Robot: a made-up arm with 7 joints.
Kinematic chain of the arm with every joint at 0, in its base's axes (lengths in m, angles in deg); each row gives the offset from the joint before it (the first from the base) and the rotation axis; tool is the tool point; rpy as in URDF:
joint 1: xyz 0 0 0.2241 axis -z
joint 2: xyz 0 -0.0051 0.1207 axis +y
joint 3: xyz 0 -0.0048 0.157 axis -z
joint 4: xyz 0 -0.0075 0.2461 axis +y
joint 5: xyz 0 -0.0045 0.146 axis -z
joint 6: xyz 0 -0.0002 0.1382 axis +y
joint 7: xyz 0 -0.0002 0.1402 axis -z
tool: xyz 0 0 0 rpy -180 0 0
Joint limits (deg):
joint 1: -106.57..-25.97
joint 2: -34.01..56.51
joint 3: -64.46..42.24
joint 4: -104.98..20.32
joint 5: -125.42..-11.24
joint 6: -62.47..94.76
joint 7: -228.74..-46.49
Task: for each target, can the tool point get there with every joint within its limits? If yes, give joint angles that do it. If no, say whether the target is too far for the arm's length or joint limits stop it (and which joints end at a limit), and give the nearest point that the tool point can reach.
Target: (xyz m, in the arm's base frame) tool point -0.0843 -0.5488 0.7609
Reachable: yes | joints -42.98 -26.64 -54.00 -67.99 -106.18 -8.65 -67.41
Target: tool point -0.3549 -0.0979 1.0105
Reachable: yes | joints -33.30 -19.02 10.28 -18.39 -100.35 54.60 -121.69
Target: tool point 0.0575 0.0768 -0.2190
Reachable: no: joint limits stop it (at a limit: joint 1, joint 2, joint 4, joint 5, joint 6) | nearest point 0.1829 -0.3177 0.3396 | short by 0.695 m
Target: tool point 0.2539 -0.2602 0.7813
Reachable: yes | joints -78.61 11.78 -32.47 -94.06 -97.61 -33.88 -135.24
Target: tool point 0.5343 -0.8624 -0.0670
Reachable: no: too far | nearest point 0.2531 -0.4660 0.3885 | short by 0.666 m
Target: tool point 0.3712 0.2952 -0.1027
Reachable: no: joint limits stop it (at a limit: joint 2, joint 3, joint 4, joint 6) | nearest point 0.3091 0.2458 0.5086 | short by 0.616 m
